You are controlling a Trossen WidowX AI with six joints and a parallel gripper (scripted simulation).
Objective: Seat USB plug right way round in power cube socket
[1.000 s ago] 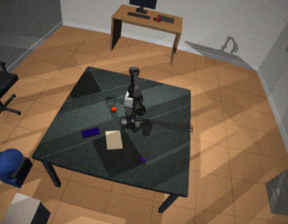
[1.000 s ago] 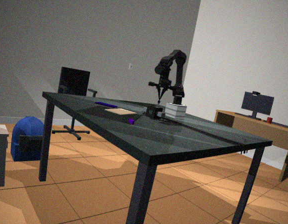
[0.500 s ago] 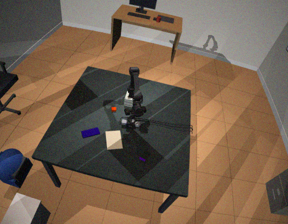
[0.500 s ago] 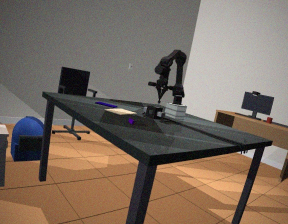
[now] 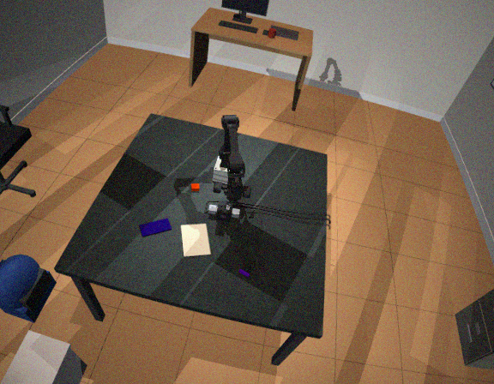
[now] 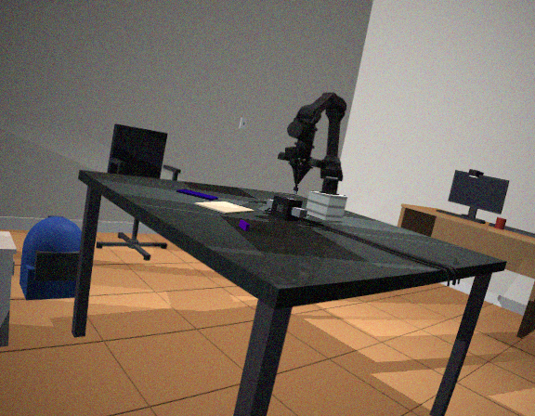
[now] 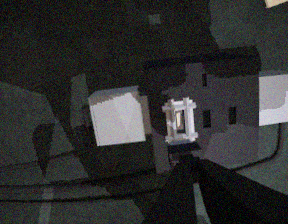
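Now: gripper tip 2 cm above the USB plug. Round my gripper tip: beige sheet 20 cm ahead, 13 cm below, 12 cm to the right; small purple piece 32 cm ahead, 16 cm to the left, 13 cm below; orange cube 23 cm to the right, 13 cm behind, 12 cm below.
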